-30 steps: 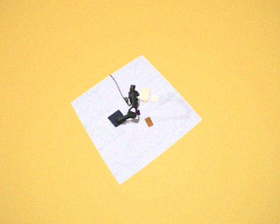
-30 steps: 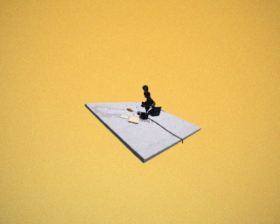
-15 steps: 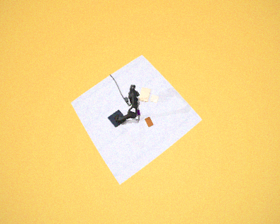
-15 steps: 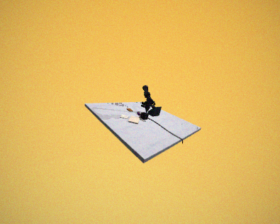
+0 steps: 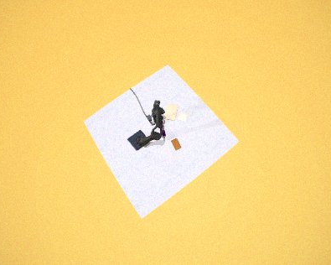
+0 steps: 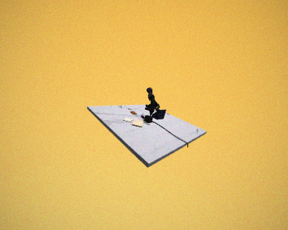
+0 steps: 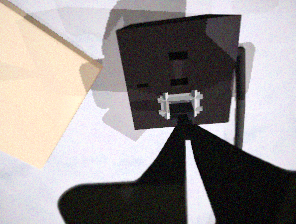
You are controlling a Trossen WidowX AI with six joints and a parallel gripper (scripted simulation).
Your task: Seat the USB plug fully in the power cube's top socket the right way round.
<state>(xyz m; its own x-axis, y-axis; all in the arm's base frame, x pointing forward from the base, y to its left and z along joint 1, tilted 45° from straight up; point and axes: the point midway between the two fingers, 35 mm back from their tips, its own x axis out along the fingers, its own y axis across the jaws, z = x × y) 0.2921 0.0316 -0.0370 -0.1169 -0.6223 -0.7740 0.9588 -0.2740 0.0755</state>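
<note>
The USB plug lies 2 cm below my gripper tip. Round my gripper tip: cream card: 18 cm ahead, 10 cm below, 4 cm to the right; orange block: 34 cm to the right, 10 cm below, 4 cm behind; purple block: 16 cm to the right, 10 cm below, 5 cm behind.
</note>
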